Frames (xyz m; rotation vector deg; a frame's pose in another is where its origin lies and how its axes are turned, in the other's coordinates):
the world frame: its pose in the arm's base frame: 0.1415 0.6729 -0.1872 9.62 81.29 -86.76
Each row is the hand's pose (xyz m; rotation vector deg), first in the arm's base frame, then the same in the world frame.
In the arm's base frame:
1: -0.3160 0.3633 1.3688 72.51 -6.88 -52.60
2: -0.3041 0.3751 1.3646 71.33 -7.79 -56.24
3: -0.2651 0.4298 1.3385 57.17 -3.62 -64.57
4: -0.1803 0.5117 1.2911 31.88 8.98 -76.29
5: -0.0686 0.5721 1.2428 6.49 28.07 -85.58
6: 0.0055 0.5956 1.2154 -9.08 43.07 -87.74
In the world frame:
1: -0.6704 -1.4295 0.4831 67.81 -15.09 75.51
2: -0.6798 -1.4158 0.4784 69.60 -16.03 72.00
3: -0.7109 -1.3593 0.4461 63.34 -24.81 59.58
4: -0.7645 -1.2503 0.4087 47.53 -34.93 37.38
5: -0.8185 -1.1258 0.4021 27.57 -37.57 13.90
6: -0.8484 -1.0497 0.4125 12.63 -36.01 0.65

